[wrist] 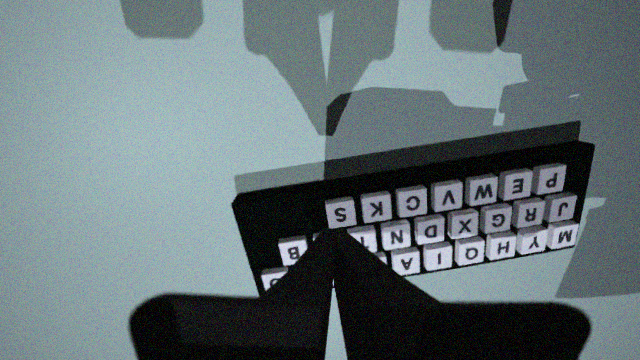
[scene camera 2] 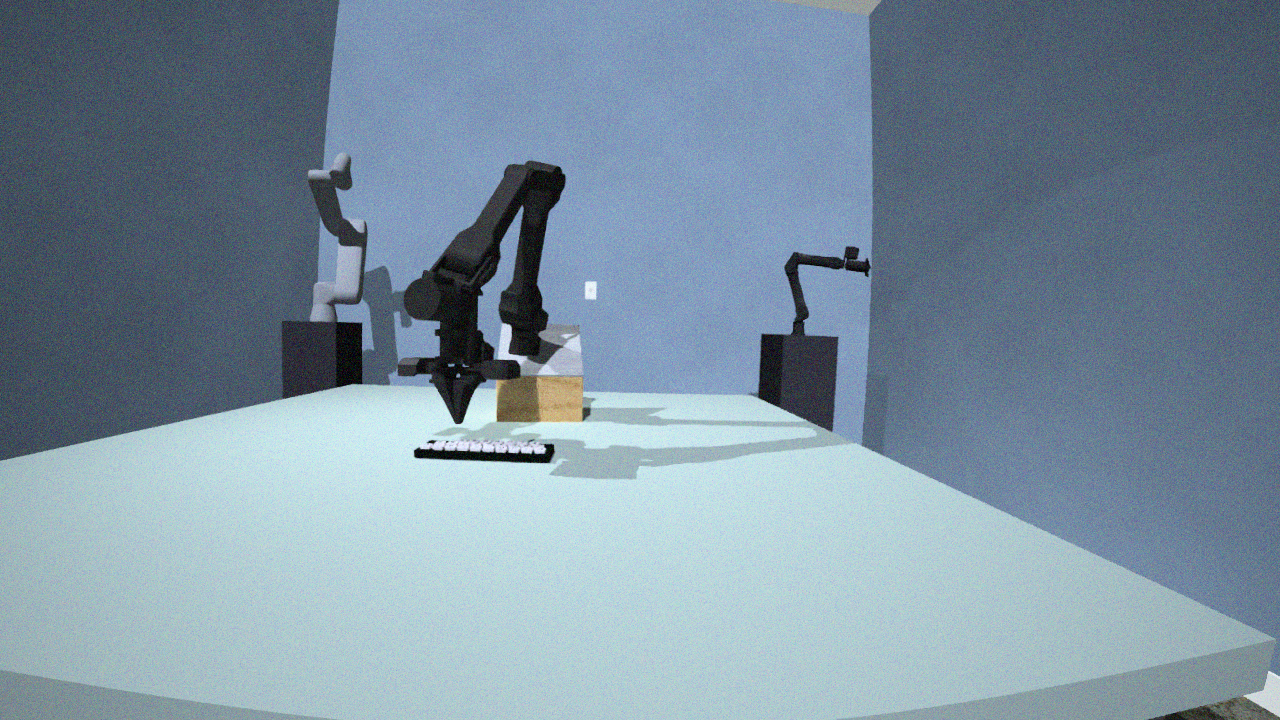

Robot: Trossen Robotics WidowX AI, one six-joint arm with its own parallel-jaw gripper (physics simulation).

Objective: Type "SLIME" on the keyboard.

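Pixels of known places: gripper, fingertip midpoint: (wrist: pixel 332 238) (scene camera 2: pixel 458 423); arm's base at its link origin: (scene camera 2: pixel 524 345).
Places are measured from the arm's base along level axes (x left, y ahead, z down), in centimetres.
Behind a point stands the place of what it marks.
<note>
A black keyboard (scene camera 2: pixel 484 454) {x -1.2, y 37.3, z 14.5 cm} (wrist: pixel 280 210) {x -8.9, y 31.1, z 14.3 cm} with white letter keys lies on the table. Its letters show upside down in the wrist view. The S key (wrist: pixel 340 213) {x -5.8, y 31.7, z 13.8 cm}, I key (wrist: pixel 437 256) {x -0.9, y 35.7, z 13.8 cm}, M key (wrist: pixel 564 236) {x 6.8, y 36.2, z 13.8 cm} and E key (wrist: pixel 516 185) {x 3.6, y 32.2, z 13.8 cm} are visible. The L key cannot be made out; the fingers hide part of the two lower rows there. My gripper (scene camera 2: pixel 458 421) {x -6.4, y 31.5, z 11.3 cm} (wrist: pixel 332 238) {x -6.4, y 31.5, z 11.3 cm} is shut and empty, pointing down. Its tips are above the keyboard, and in the wrist view they show just below the S key.
The pale table (scene camera 2: pixel 626 573) {x 16.6, y 69.9, z 15.6 cm} bears a wooden block (scene camera 2: pixel 539 399) {x 4.0, y 6.9, z 10.8 cm} with a grey-white top part behind the keyboard. A grey arm (scene camera 2: pixel 349 268) and a small black arm (scene camera 2: pixel 796 291) stand on dark pedestals beyond the table. Arm shadows fall across the table and keyboard.
</note>
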